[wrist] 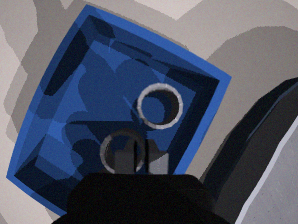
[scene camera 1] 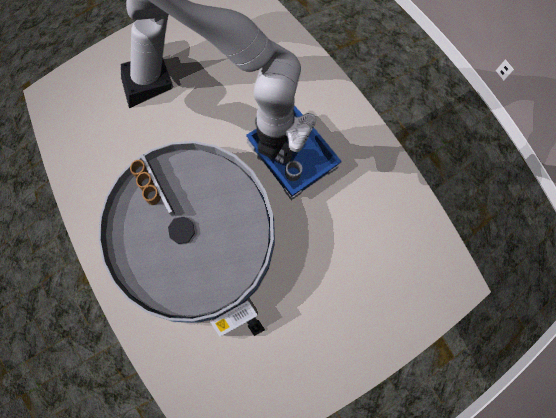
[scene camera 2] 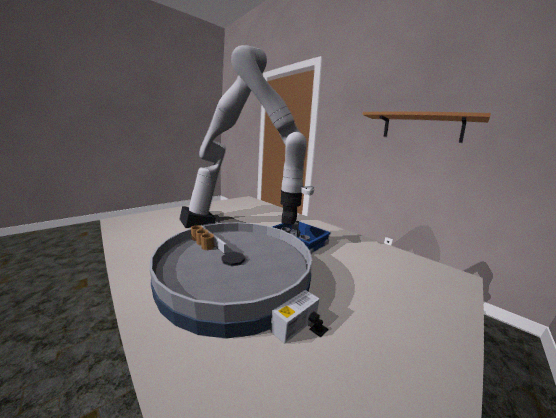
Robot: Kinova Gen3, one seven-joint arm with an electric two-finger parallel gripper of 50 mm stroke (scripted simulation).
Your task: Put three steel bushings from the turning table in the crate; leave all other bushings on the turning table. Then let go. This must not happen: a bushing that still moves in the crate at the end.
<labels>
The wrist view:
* my gripper: 141,150
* blue crate: 90,88
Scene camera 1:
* blue crate: 316,155
</labels>
